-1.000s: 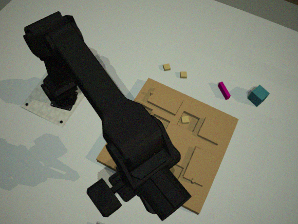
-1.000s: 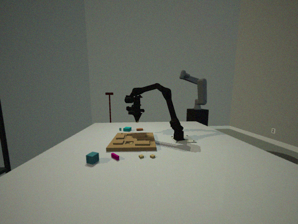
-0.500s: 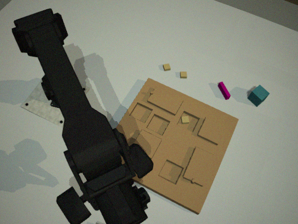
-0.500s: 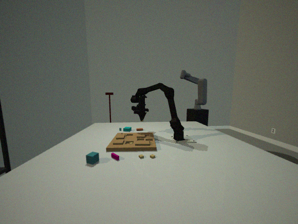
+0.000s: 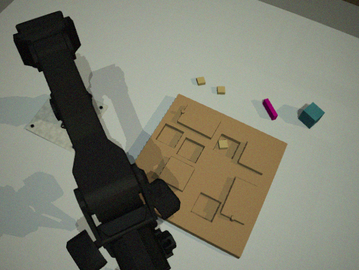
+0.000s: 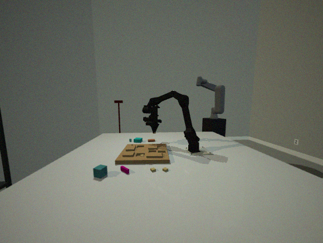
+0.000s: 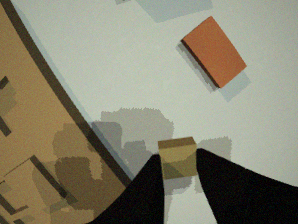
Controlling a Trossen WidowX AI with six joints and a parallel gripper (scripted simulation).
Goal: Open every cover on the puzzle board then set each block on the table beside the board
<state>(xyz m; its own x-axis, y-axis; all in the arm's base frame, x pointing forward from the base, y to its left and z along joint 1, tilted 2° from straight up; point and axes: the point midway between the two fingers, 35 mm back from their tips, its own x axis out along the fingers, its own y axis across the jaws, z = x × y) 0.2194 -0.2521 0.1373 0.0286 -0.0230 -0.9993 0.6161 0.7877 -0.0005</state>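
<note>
My gripper tip is now 22 cm to the right of the tan puzzle board, 12 cm short of it and 7 cm above it. From my gripper tip the other things lie so: orange block: 9 cm below, 8 cm to the right, 1 cm ahead; teal block: 12 cm ahead, 10 cm to the right, 8 cm below; small teal piece: 19 cm ahead, 12 cm to the right, 8 cm below.
</note>
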